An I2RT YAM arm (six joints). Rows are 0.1 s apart.
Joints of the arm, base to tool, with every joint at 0 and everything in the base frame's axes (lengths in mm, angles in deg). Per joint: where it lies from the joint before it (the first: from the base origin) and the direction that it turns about. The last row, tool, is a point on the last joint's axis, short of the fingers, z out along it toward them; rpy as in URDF.
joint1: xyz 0 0 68 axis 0 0 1
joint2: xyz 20 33.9 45.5 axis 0 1 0
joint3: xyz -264 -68.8 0 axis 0 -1 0
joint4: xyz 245 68.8 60 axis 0 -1 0
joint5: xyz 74 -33.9 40.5 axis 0 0 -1
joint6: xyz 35.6 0 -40.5 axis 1 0 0
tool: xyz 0 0 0 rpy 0 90 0
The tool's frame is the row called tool.
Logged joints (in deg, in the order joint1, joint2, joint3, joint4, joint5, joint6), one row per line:
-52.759 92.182 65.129 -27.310 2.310 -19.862
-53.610 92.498 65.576 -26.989 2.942 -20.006
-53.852 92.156 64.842 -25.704 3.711 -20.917
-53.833 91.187 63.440 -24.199 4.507 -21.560
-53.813 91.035 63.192 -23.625 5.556 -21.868
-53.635 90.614 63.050 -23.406 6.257 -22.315
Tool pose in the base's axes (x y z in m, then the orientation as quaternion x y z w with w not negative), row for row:
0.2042 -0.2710 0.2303 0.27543 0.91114 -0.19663 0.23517
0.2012 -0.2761 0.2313 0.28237 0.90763 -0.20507 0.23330
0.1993 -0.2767 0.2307 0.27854 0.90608 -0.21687 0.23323
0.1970 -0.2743 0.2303 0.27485 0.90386 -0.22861 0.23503
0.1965 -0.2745 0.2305 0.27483 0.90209 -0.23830 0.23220
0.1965 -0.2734 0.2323 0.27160 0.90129 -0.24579 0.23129
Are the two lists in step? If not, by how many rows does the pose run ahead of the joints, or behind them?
They are in step.
